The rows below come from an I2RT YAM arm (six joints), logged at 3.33 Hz.
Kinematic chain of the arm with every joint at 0, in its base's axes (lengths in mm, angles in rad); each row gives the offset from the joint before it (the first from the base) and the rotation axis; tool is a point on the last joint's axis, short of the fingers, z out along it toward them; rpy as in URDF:
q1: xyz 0 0 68 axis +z
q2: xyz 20 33.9 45.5 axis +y
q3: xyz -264 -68.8 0 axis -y
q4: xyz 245 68.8 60 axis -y
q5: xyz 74 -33.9 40.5 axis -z
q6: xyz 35.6 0 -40.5 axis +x
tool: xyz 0 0 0 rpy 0 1.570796 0
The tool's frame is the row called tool.
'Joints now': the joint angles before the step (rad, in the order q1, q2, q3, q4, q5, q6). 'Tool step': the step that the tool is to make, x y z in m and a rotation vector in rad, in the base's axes. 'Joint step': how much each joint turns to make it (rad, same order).
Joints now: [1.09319, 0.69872, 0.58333, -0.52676, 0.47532, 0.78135]
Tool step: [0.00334, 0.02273, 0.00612, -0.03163, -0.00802, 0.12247]
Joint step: [0.03183, 0.10369, 0.04743, 0.06543, -0.06021, -0.07871]
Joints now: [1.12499, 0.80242, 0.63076, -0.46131, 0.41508, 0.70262]
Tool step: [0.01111, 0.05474, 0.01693, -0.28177, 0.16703, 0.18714]
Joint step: [0.04062, 0.34407, 0.30379, -0.25727, -0.12898, -0.08270]
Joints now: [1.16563, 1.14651, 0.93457, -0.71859, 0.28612, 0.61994]
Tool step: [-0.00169, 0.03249, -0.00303, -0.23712, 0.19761, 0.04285]
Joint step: [0.04472, 0.23058, 0.20911, -0.28388, -0.08270, 0.04694]
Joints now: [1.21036, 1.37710, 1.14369, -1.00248, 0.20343, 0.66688]
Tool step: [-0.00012, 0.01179, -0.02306, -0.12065, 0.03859, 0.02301]
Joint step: [0.01637, 0.09538, 0.00374, -0.03328, 0.00341, -0.00804]
